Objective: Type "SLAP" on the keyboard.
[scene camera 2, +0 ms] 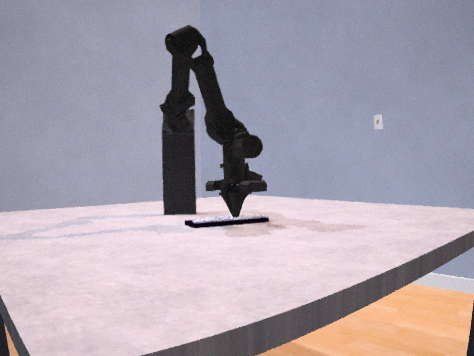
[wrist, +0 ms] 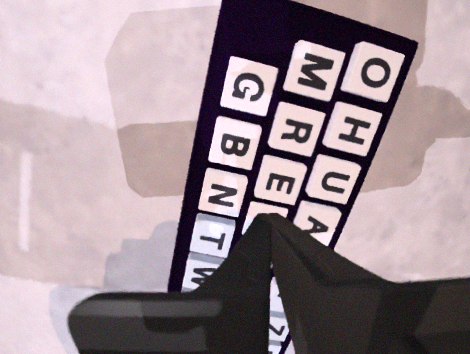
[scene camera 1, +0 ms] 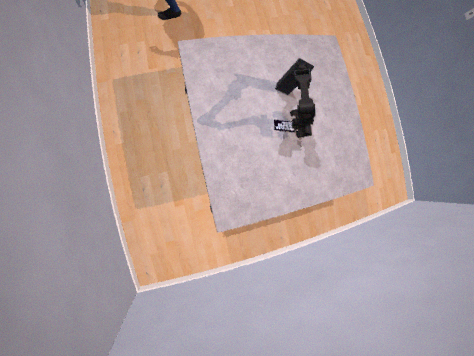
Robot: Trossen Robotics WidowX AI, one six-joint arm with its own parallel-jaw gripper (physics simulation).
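Places are measured from the arm's base along level axes (x ahead, y left, z up), in millimetres.
Where they show: gripper, fingertip midpoint: (wrist: pixel 267 222) (scene camera 1: pixel 292 126); arm's base, origin of the base link: (scene camera 2: pixel 177 121) (scene camera 1: pixel 301 69).
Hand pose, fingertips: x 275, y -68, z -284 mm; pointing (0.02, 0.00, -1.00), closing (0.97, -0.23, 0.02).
Observation:
Each offset is from my fingertips to the top centre of the thing. Level surfaces: height alone.
The keyboard @[13 mm back, 21 mm right, 5 mm up] (scene camera 1: pixel 283 125) (scene camera 2: pixel 200 223) (wrist: pixel 252 22) is a dark purple board with white letter keys, lying flat on the table. My gripper (scene camera 2: pixel 235 215) (wrist: pixel 267 222) is shut and empty, pointing down. Its tips are at key-top height in scene camera 2; whether they press a key cannot be told. In the wrist view they cover most of the middle-row key @[1 mm back, 1 mm left, 1 mm up] (wrist: pixel 264 210) below the E key @[9 mm ahead, 19 mm left, 5 mm up] (wrist: pixel 281 180), and its letter is hidden. The A key @[19 mm ahead, 5 mm right, 5 mm up] (wrist: pixel 316 225) is beside the tips, partly covered. The fingers hide much of the lower keyboard; S, L and P cannot be read.
The arm's dark pedestal (scene camera 1: pixel 287 82) (scene camera 2: pixel 179 175) stands on the grey table @[11 mm down] (scene camera 1: pixel 250 190) (scene camera 2: pixel 150 280) behind the keyboard. A person's leg and shoe (scene camera 1: pixel 170 13) show on the floor beyond the table. A wall plate (scene camera 2: pixel 378 121) is on the back wall.

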